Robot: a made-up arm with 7 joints. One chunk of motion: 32 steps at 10 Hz.
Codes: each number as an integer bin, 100 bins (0 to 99) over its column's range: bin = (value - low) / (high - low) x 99, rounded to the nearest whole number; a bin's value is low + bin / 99 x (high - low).
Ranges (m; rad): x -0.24..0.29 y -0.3..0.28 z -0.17..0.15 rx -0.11..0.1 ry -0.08..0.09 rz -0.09..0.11
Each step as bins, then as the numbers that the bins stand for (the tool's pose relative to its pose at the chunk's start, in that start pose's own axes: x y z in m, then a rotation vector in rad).
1 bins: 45 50 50 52 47 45
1 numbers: 0.0009 -0.0071 -0.0084 0.0003 0.0007 0.0009
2 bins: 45 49 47 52 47 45
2 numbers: 0.0009 -0.0129 -0.0181 0.0003 0.0007 0.0009
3 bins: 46 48 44 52 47 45
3 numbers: 0.0063 -0.0188 -0.0278 0.0003 0.0007 0.0009
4 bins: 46 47 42 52 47 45
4 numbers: 0.0063 -0.0246 -0.0342 0.0003 0.0007 0.0009
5 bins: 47 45 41 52 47 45
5 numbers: 0.0116 -0.0364 -0.0375 0.0003 0.0007 0.0009
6 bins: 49 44 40 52 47 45
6 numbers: 0.0223 -0.0422 -0.0407 0.0003 0.0007 0.0009
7 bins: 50 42 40 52 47 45
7 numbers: 0.0277 -0.0539 -0.0407 0.0003 0.0007 0.0009
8 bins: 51 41 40 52 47 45
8 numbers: 0.0330 -0.0598 -0.0407 0.0003 0.0007 0.0009
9 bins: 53 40 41 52 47 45
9 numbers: 0.0437 -0.0657 -0.0375 0.0003 0.0007 0.0009
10 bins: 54 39 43 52 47 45
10 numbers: 0.0491 -0.0715 -0.0310 0.0003 0.0007 0.0009
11 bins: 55 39 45 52 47 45
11 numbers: 0.0544 -0.0715 -0.0245 0.0003 0.0007 0.0009
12 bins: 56 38 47 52 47 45
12 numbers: 0.0598 -0.0774 -0.0181 0.0003 0.0007 0.0009
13 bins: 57 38 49 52 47 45
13 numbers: 0.0652 -0.0774 -0.0116 0.0003 0.0007 0.0009
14 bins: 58 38 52 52 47 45
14 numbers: 0.0705 -0.0774 -0.0019 0.0003 0.0007 0.0009
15 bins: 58 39 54 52 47 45
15 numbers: 0.0705 -0.0715 0.0045 0.0003 0.0007 0.0009
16 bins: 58 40 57 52 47 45
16 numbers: 0.0705 -0.0657 0.0142 0.0003 0.0007 0.0009
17 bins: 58 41 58 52 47 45
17 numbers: 0.0705 -0.0598 0.0175 0.0003 0.0007 0.0009
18 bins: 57 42 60 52 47 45
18 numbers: 0.0652 -0.0539 0.0239 0.0003 0.0007 0.0009
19 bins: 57 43 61 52 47 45
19 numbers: 0.0652 -0.0481 0.0272 0.0003 0.0007 0.0009
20 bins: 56 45 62 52 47 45
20 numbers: 0.0598 -0.0364 0.0304 0.0003 0.0007 0.0009
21 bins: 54 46 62 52 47 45
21 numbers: 0.0491 -0.0305 0.0304 0.0003 0.0007 0.0009
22 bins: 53 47 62 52 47 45
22 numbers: 0.0437 -0.0246 0.0304 0.0003 0.0007 0.0009
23 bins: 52 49 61 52 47 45
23 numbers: 0.0384 -0.0129 0.0272 0.0003 0.0007 0.0009
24 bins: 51 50 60 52 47 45
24 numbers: 0.0330 -0.0071 0.0239 0.0003 0.0007 0.0009
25 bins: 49 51 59 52 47 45
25 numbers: 0.0223 -0.0012 0.0207 0.0003 0.0007 0.0009
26 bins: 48 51 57 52 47 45
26 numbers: 0.0170 -0.0012 0.0142 0.0003 0.0007 0.0009
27 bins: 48 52 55 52 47 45
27 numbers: 0.0170 0.0046 0.0078 0.0003 0.0007 0.0009
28 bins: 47 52 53 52 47 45
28 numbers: 0.0116 0.0046 0.0013 0.0003 0.0007 0.0009
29 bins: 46 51 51 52 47 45
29 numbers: 0.0063 -0.0012 -0.0052 0.0003 0.0007 0.0009
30 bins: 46 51 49 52 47 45
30 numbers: 0.0063 -0.0012 -0.0116 0.0003 0.0007 0.0009
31 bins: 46 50 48 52 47 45
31 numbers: 0.0063 -0.0071 -0.0148 0.0003 0.0007 0.0009
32 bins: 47 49 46 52 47 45
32 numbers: 0.0116 -0.0129 -0.0213 0.0003 0.0007 0.0009
